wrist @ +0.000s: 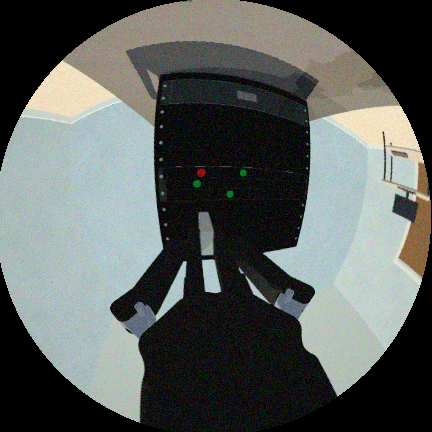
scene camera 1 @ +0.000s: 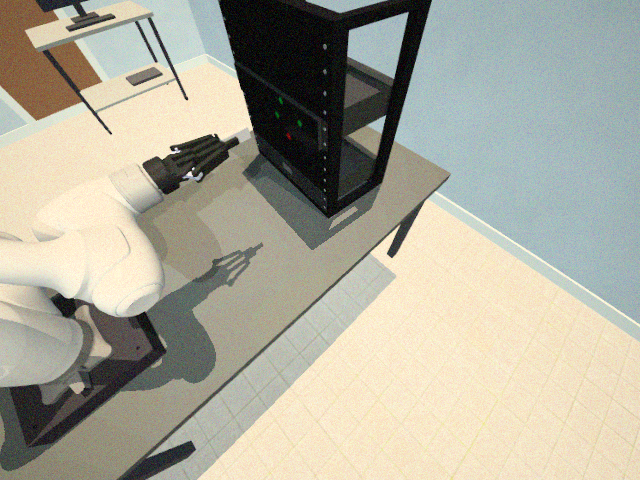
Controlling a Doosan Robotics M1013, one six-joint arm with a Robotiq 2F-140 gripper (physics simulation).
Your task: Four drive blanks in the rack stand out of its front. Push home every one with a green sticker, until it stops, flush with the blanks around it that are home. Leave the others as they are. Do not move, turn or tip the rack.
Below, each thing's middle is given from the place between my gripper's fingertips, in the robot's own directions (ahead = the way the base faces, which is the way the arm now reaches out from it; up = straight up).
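So you can picture it, the black rack [scene camera 1: 304, 95] is 100 mm to the left of my hand, 300 mm ahead of it and 100 mm below it.
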